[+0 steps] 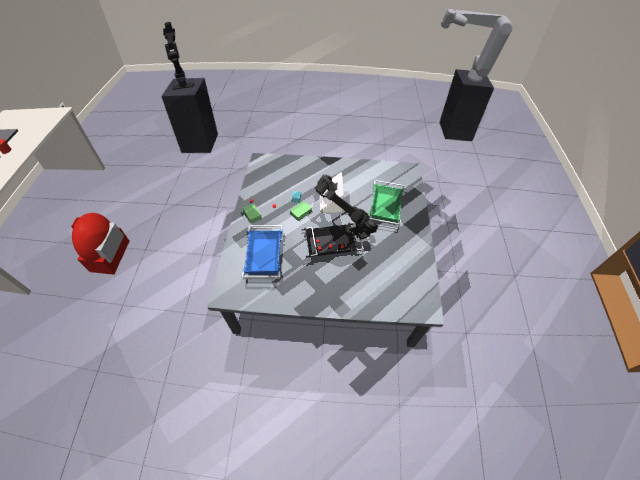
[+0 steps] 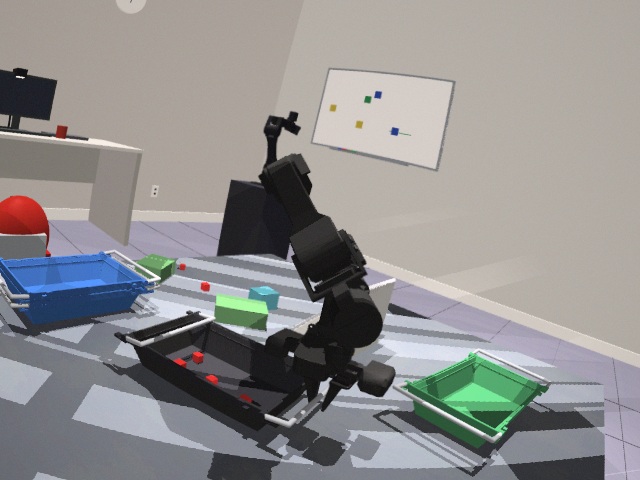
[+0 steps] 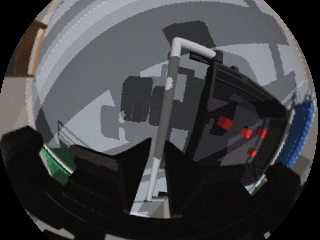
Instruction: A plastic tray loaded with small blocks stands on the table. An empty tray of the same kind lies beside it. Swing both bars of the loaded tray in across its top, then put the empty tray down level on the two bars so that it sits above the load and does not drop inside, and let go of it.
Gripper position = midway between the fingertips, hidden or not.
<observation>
In view: the gripper [image 2: 317,408] and a green tray [image 2: 475,399].
The green tray also shows in image 1 [image 1: 386,206]. The gripper shows as well in image 3 [image 3: 158,142].
</observation>
